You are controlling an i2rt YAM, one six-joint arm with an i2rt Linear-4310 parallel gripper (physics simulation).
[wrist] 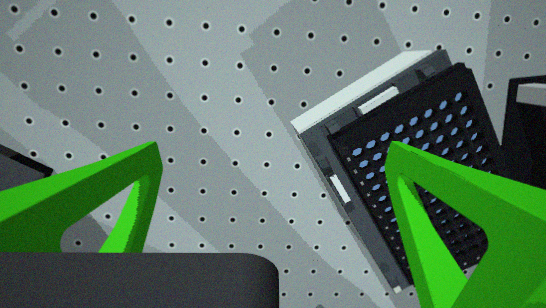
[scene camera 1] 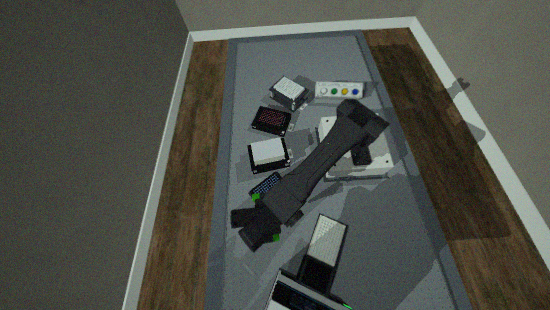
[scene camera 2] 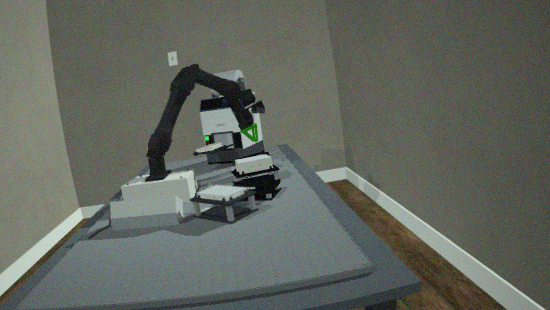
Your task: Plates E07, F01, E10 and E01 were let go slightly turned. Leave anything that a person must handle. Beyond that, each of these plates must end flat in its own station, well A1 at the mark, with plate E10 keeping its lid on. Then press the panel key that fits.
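My gripper is open and empty above the board. A black plate with blue wells sits in a low station, partly behind the right finger in the wrist view; its edges look slightly turned against the station. A tall white plate is on a black station. A black plate with red wells lies beyond it. A white plate rests on a raised stand. Another white plate lies on the instrument's tray. Plate labels are unreadable.
The key panel has white, green, yellow and blue keys. The white instrument stands at the table's far end in scene view 2, with a green light. The arm's white base stands beside the stations. A dark station edge shows at right.
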